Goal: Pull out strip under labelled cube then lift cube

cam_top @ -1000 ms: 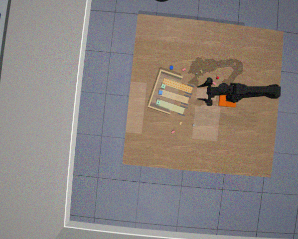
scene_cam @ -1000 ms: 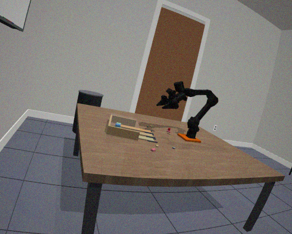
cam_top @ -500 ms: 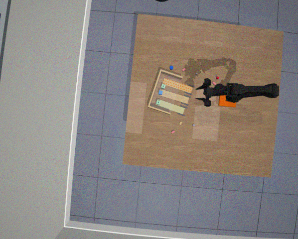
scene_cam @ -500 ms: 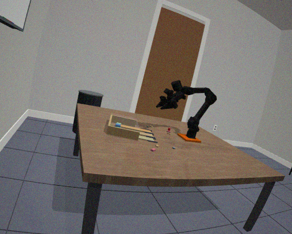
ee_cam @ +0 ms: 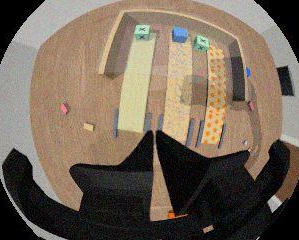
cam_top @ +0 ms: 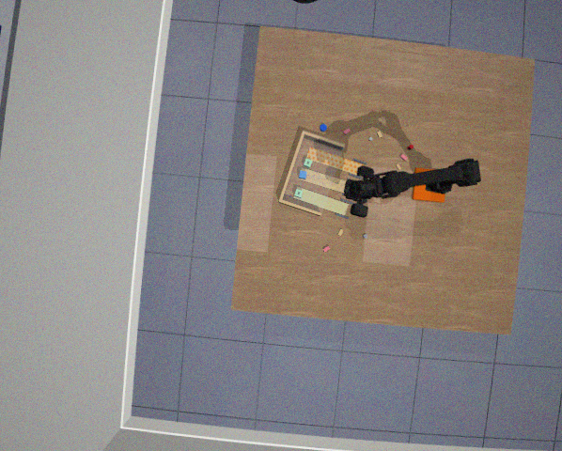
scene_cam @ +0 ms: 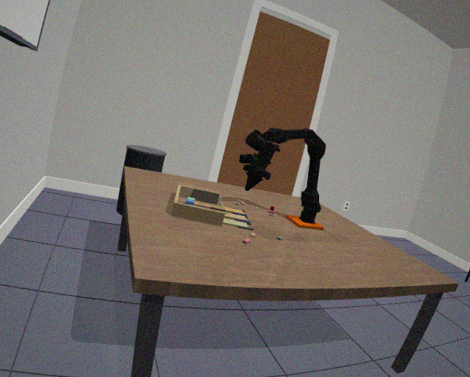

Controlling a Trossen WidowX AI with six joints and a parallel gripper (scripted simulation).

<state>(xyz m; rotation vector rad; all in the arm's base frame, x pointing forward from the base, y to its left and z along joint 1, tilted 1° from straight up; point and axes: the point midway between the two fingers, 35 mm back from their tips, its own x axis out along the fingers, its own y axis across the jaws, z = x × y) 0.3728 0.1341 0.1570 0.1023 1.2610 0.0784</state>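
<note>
Now: gripper tip 13 cm above the pale green strip, 10 cm short of it and 3 cm to the right of it.
</note>
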